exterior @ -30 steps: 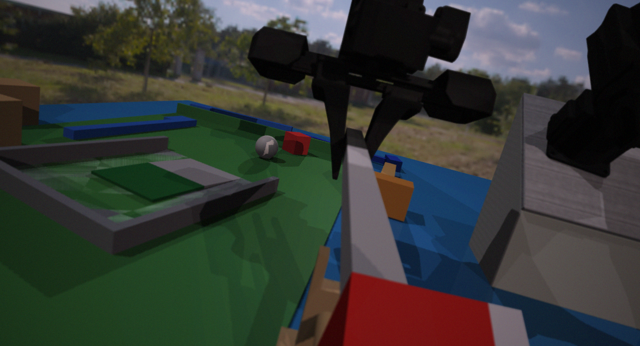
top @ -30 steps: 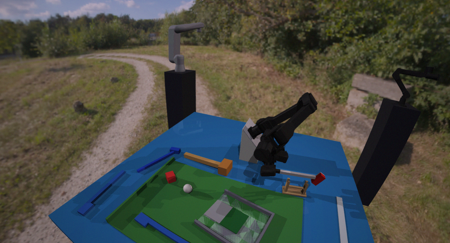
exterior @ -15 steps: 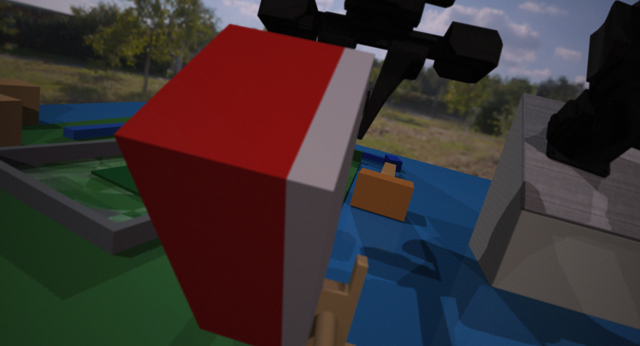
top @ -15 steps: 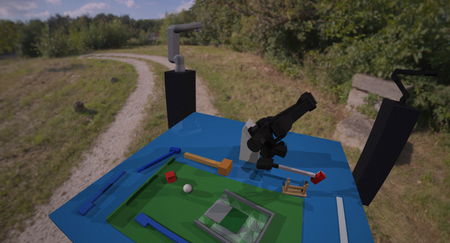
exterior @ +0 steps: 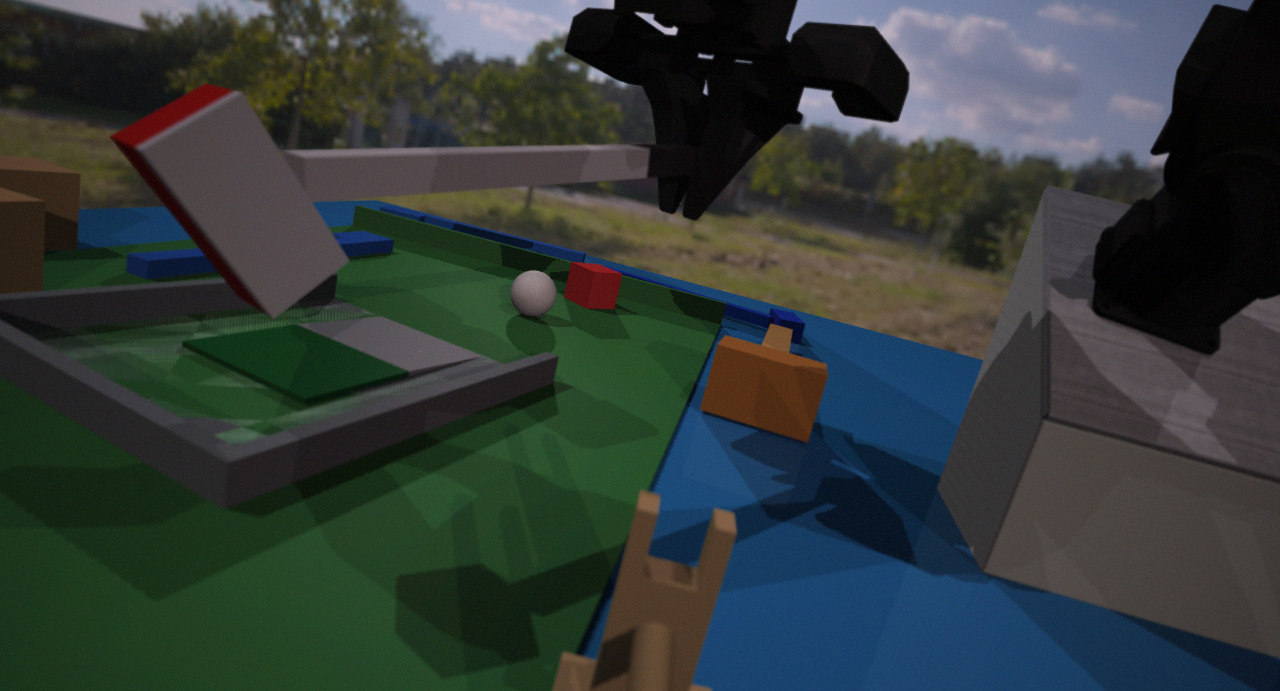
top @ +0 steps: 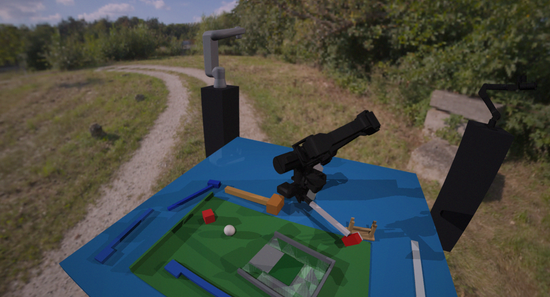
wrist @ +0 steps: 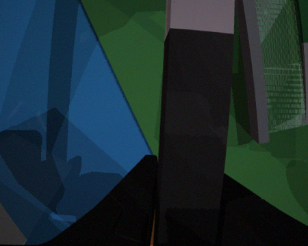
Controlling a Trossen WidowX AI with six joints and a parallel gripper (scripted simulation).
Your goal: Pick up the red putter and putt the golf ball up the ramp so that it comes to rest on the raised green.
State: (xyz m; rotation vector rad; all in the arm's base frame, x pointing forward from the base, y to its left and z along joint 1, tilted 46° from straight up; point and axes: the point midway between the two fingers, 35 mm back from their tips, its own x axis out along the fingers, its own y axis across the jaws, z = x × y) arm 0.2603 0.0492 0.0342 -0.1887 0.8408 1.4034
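My gripper tip is 40 mm short of the red putter, 110 mm to the right of it and 10 mm below it. Round my gripper tip: white golf ball (160 mm ahead, 220 mm to the right, 120 mm below); then small red cube (140 mm ahead, 340 mm to the right, 120 mm below); then wooden stand (70 mm behind, 250 mm to the left, 110 mm below).
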